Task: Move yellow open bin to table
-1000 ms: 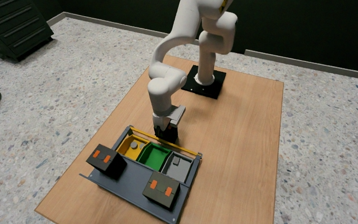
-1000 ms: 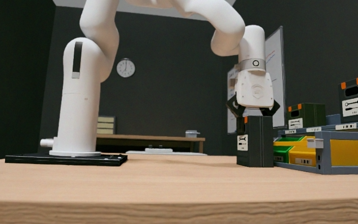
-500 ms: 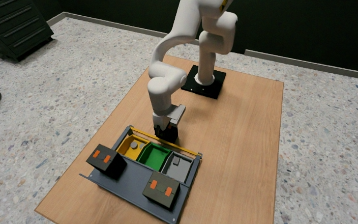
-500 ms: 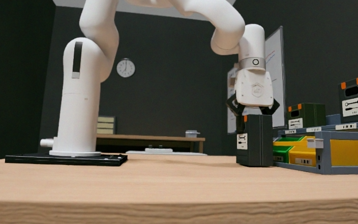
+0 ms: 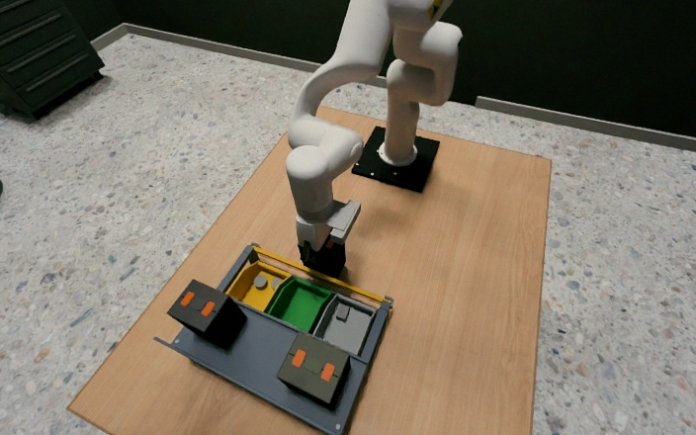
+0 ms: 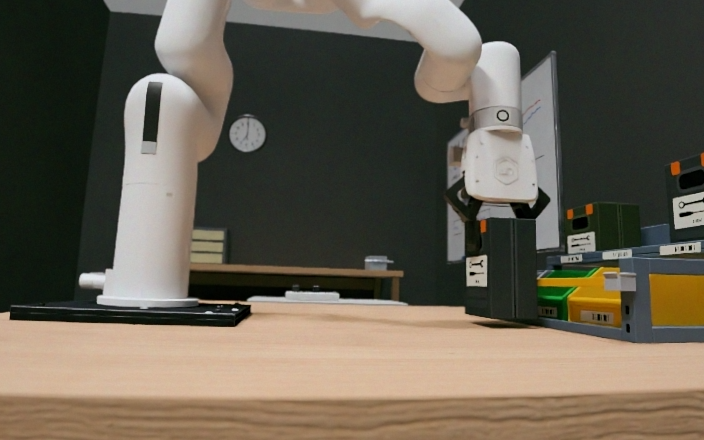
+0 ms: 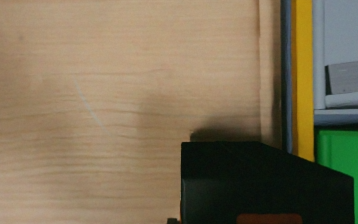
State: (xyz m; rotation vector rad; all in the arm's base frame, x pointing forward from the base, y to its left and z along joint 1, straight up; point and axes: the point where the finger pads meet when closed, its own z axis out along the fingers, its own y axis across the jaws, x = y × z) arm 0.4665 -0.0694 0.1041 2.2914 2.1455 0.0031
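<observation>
My hand is 60 mm above the thin yellow strip and 50 mm short of it. From my hand the other things lie so: dark box 40 mm below; then green bin 150 mm ahead, 70 mm below; then grey shelf 180 mm ahead, 50 mm below, 10 mm to the right.
</observation>
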